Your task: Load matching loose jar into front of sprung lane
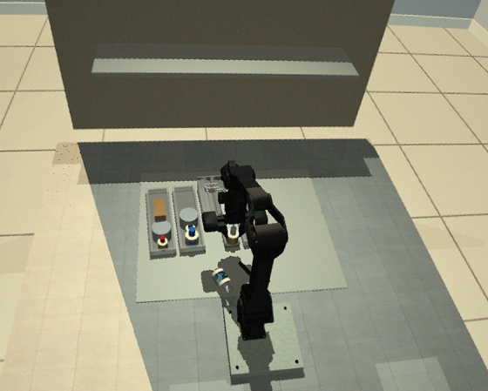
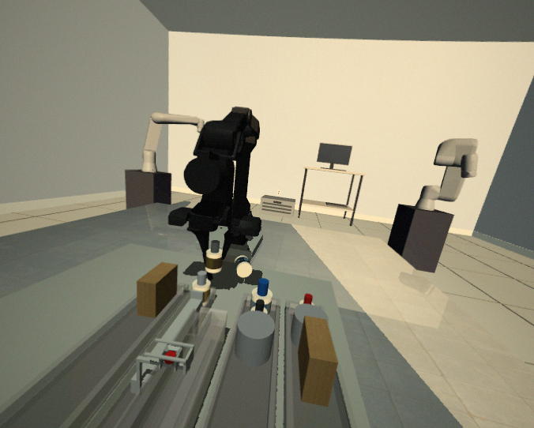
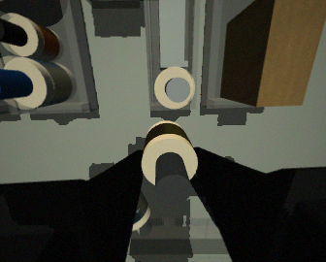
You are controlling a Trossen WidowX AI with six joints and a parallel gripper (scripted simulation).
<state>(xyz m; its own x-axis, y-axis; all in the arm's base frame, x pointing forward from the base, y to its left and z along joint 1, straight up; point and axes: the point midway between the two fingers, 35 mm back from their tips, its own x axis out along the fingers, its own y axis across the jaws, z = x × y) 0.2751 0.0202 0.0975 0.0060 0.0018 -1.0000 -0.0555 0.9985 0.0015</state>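
Right now my gripper tip is 100 mm past the black stick, 60 mm to the left of it and 80 mm above it. Round my gripper tip: red puck (230 mm ahead, 40 mm to the left, 20 mm below).
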